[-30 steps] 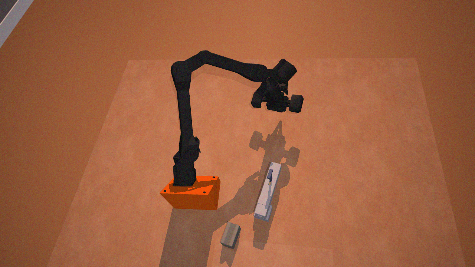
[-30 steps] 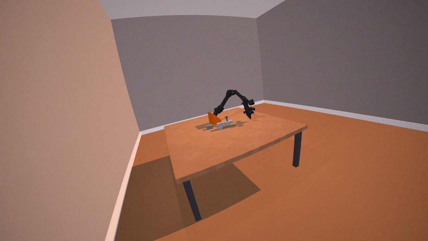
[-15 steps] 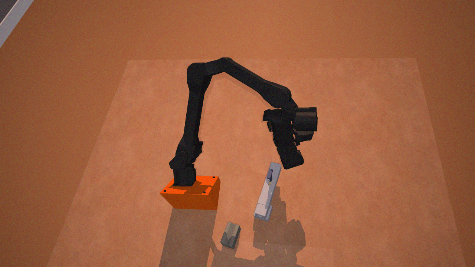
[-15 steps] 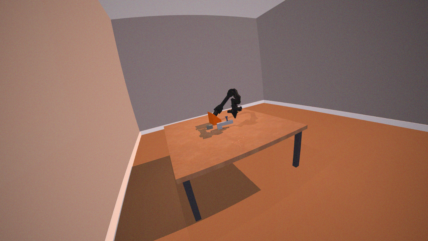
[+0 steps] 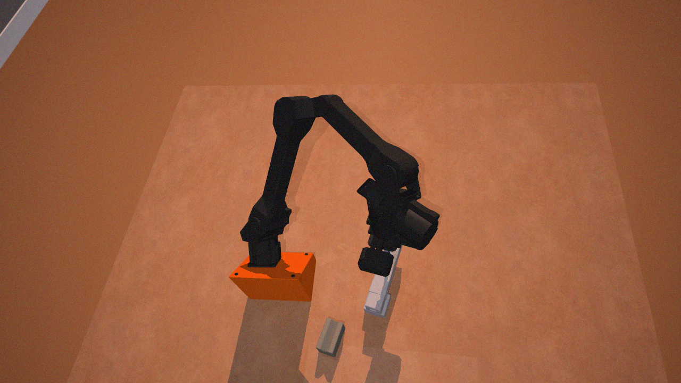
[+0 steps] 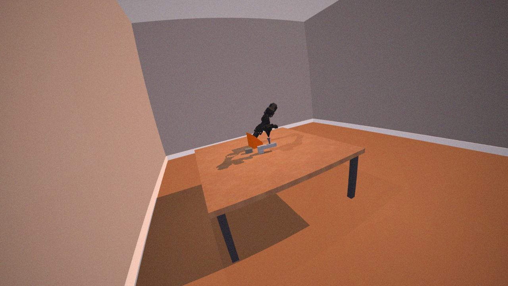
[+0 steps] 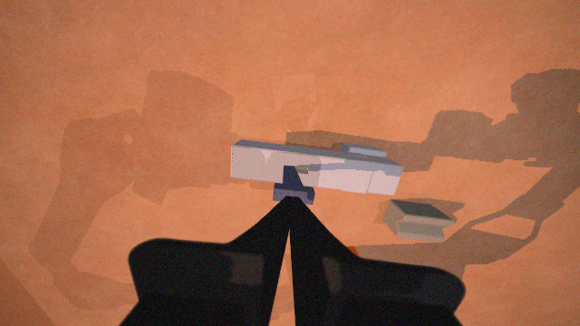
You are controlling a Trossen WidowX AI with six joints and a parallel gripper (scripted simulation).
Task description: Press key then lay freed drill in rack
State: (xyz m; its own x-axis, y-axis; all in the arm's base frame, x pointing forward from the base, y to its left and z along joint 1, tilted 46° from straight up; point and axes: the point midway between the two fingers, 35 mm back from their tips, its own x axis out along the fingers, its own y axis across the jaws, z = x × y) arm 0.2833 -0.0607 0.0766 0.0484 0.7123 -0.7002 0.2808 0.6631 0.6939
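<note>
My gripper tip is now 4 cm above the blue-grey key. Also, from my gripper tip: grooved block: 17 cm to the right, 13 cm behind, 12 cm below; then pale grey fixture: 10 cm below, 3 cm to the right, 1 cm behind.
</note>
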